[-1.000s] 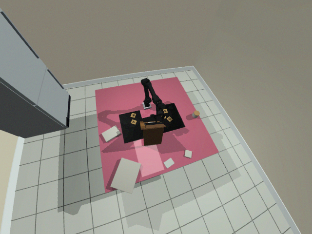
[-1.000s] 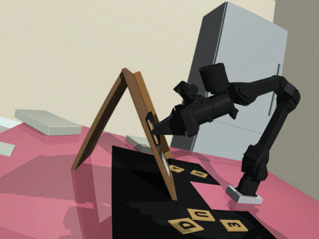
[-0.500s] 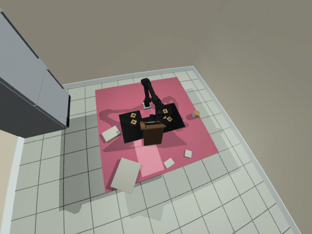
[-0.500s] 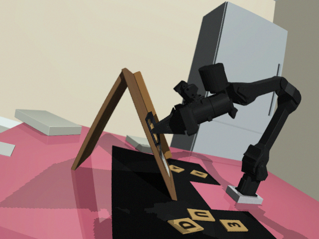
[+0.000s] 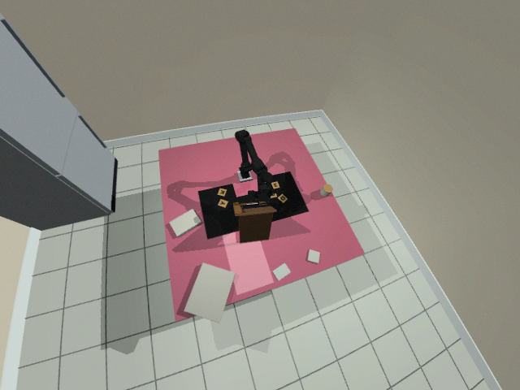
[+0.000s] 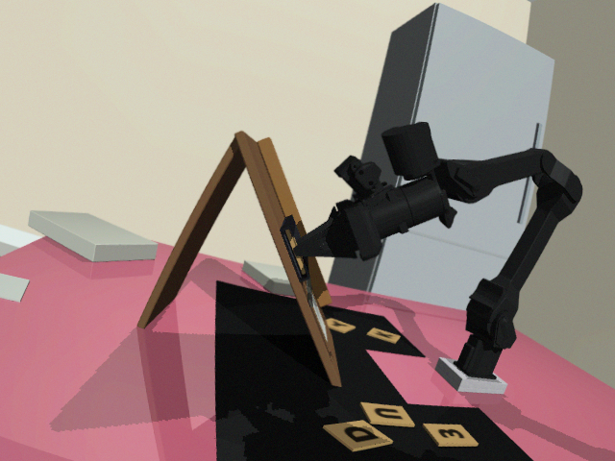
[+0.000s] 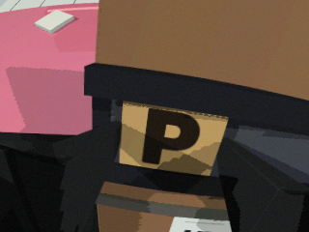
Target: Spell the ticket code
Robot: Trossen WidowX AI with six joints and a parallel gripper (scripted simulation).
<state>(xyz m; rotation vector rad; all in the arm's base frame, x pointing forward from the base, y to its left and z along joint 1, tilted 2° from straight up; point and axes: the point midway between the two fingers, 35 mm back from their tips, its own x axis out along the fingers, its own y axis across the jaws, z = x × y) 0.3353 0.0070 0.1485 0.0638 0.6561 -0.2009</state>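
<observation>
The white ticket lies 9 cm below my gripper tip, 6 cm behind it and 4 cm to the right of it. Round my gripper tip: black mat 16 cm below, 15 cm behind, 1 cm to the right.
</observation>
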